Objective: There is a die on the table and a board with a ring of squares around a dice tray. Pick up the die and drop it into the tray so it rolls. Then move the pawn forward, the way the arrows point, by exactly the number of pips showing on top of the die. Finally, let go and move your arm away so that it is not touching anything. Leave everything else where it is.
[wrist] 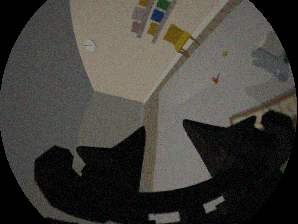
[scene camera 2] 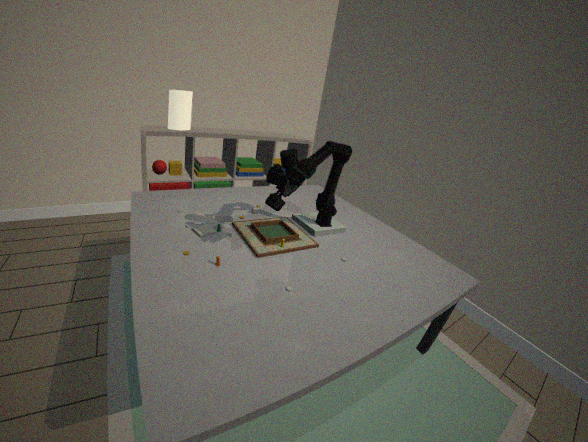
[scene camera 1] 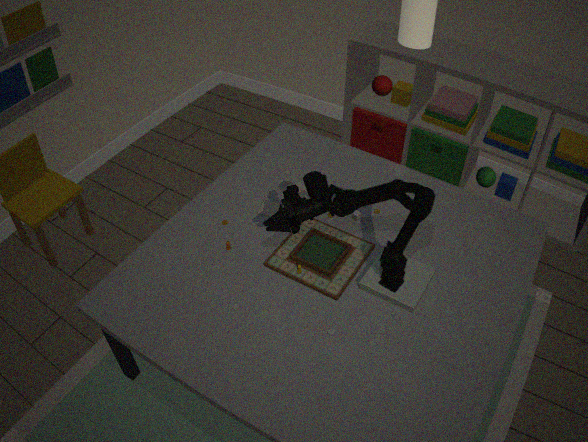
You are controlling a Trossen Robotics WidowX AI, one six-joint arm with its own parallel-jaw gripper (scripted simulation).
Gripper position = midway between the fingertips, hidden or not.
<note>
My gripper (scene camera 1: pixel 265 227) is open, holding nothing. Further things: a green dice tray (scene camera 1: pixel 319 251).
My gripper shows as well in the wrist view (wrist: pixel 164 125) and in scene camera 2 (scene camera 2: pixel 279 202).
</note>
